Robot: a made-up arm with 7 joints.
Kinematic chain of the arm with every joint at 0, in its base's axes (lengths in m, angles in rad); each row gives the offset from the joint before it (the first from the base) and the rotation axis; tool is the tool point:
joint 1: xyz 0 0 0.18 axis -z
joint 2: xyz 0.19 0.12 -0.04 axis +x
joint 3: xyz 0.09 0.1 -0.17 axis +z
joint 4: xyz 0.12 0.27 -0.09 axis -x
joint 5: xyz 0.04 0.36 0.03 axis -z
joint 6: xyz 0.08 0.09 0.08 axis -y
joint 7: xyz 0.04 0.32 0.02 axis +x
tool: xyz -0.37 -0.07 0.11
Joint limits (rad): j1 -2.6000..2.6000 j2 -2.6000..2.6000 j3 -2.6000..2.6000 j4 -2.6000..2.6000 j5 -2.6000..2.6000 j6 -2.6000..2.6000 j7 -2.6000..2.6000
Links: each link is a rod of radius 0.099 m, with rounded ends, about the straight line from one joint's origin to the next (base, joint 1, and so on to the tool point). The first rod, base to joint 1, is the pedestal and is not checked.
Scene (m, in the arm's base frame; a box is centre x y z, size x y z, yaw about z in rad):
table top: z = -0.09
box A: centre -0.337 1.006 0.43 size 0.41 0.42 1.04 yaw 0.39
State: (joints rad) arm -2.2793 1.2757 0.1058 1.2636 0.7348 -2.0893 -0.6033
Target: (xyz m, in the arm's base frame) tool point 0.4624 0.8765 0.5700
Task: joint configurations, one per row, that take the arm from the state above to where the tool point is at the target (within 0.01 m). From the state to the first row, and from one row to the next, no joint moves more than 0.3 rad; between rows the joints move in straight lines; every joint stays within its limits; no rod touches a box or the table.
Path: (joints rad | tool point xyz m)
1: -1.9864 1.5034 0.1587 1.2363 0.7314 -1.9726 -0.6957 | -1.0294 0.4805 1.0536
2: -1.6936 1.7310 0.2117 1.2090 0.7280 -1.8558 -0.7881 | -0.6121 0.7133 1.2440
3: -1.4007 1.9587 0.2646 1.1817 0.7245 -1.7391 -0.8805 | -0.1214 0.7329 1.3680
4: -1.1078 2.1864 0.3175 1.1544 0.7211 -1.6223 -0.9729 | 0.3277 0.5216 1.4140
5: -1.0862 2.0908 0.1315 1.0361 0.9681 -1.8080 -0.8384 | 0.4426 0.7451 1.1774
6: -1.0645 1.9953 -0.0546 0.9178 1.2150 -1.9936 -0.7039 | 0.4865 0.8717 0.8732
7: -1.0429 1.8997 -0.2406 0.7995 1.4620 -2.1793 -0.5694 | 0.4624 0.8765 0.5700

